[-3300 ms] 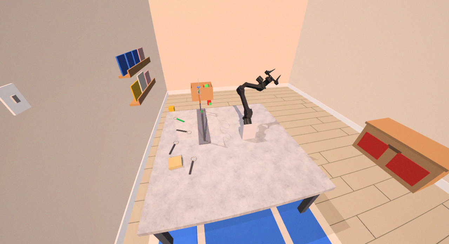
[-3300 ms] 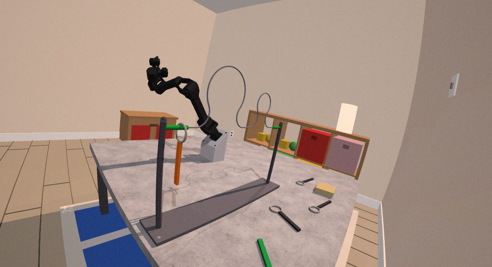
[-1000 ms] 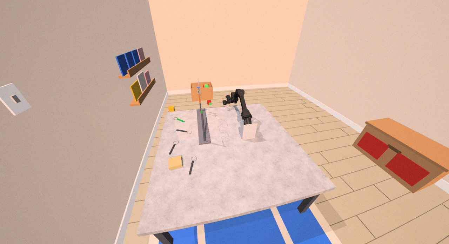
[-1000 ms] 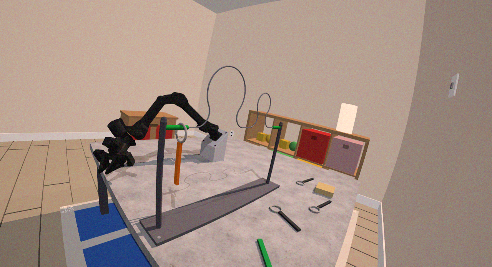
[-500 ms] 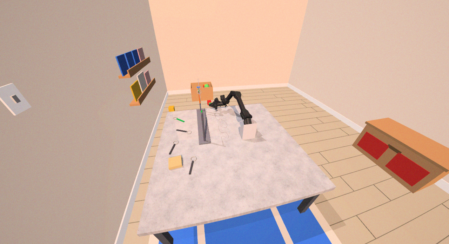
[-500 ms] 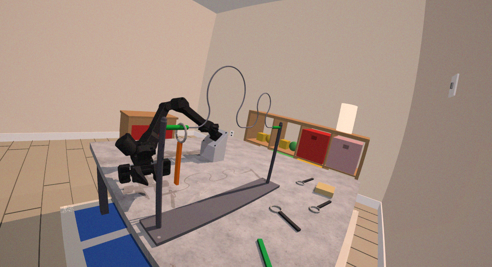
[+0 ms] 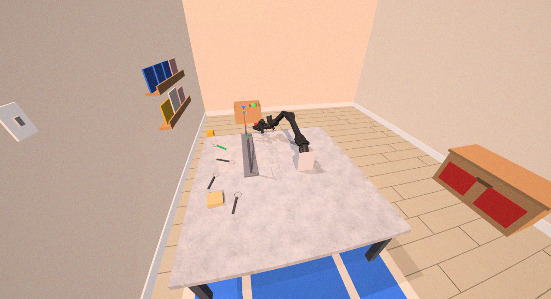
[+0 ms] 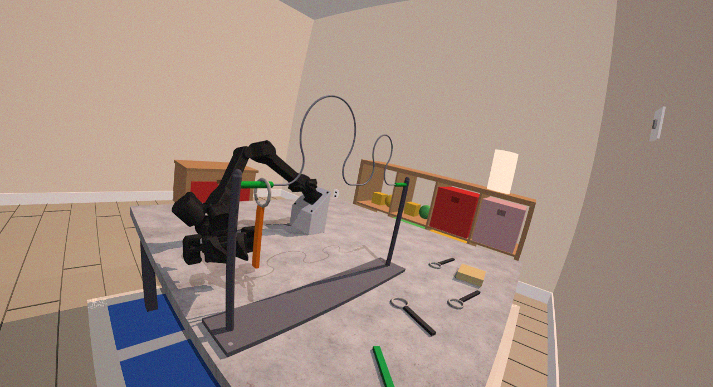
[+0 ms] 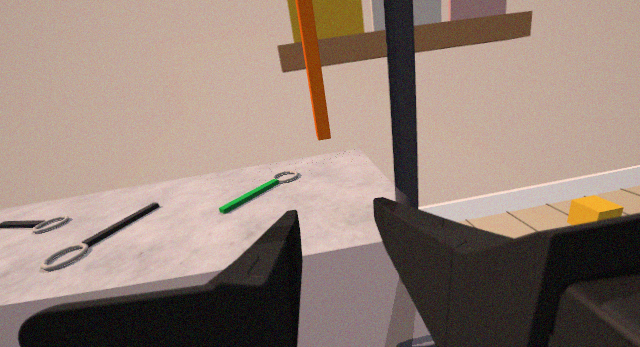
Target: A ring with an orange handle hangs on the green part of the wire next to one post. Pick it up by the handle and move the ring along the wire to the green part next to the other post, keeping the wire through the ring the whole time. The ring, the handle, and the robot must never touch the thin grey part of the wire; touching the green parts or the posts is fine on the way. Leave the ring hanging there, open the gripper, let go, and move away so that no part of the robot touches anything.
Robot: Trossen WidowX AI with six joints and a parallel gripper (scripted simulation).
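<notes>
The ring with orange handle is 12 cm above my gripper tip and 7 cm ahead of it. Round my gripper tip: green-handled ring (34 cm ahead, 12 cm below, 11 cm to the left); tan block (75 cm to the left, 28 cm ahead, 11 cm below).
</notes>
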